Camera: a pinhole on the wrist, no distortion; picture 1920 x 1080 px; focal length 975.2 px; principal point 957.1 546.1 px. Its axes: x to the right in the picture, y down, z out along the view. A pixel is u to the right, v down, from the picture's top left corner.
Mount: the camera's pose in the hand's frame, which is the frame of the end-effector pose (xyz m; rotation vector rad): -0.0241 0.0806 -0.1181 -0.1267 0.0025 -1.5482
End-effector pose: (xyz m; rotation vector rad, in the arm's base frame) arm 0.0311 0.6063 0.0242 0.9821 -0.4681 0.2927
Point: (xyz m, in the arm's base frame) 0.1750 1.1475 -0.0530
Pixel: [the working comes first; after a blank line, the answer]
In the camera's frame: -0.1148 0.1599 -0.3931

behind the camera
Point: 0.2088 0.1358 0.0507
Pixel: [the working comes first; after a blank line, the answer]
In the camera's frame: 0.4293 0.1298 0.4663

1854.7 817.6
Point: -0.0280 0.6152 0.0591
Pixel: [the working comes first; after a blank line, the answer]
In the camera's frame: 0.0353 -0.0212 0.1378

1206.7 396.0
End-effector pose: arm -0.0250 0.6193 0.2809 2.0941 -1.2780 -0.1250
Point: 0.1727 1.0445 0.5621
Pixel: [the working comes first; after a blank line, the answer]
In the camera's frame: 0.1553 -0.1219 -0.4130

behind the camera
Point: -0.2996 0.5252 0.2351
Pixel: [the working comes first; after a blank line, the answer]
In the camera's frame: -0.1039 -0.0753 0.3152

635.5 313.1
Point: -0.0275 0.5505 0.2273
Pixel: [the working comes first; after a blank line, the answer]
In the camera's frame: 0.1064 0.0477 0.1911

1499.9 789.5
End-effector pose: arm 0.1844 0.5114 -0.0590 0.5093 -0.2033 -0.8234
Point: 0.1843 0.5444 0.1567
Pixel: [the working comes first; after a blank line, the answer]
In the camera's frame: -0.0246 -0.0286 0.2938

875.5 451.3
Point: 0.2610 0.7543 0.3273
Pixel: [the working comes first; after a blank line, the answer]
In the camera's frame: -0.2783 -0.1358 0.3500

181.5 167.7
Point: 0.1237 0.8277 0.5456
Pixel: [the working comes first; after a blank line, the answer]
In the camera's frame: -0.3286 -0.3028 0.5536

378.2 12.6
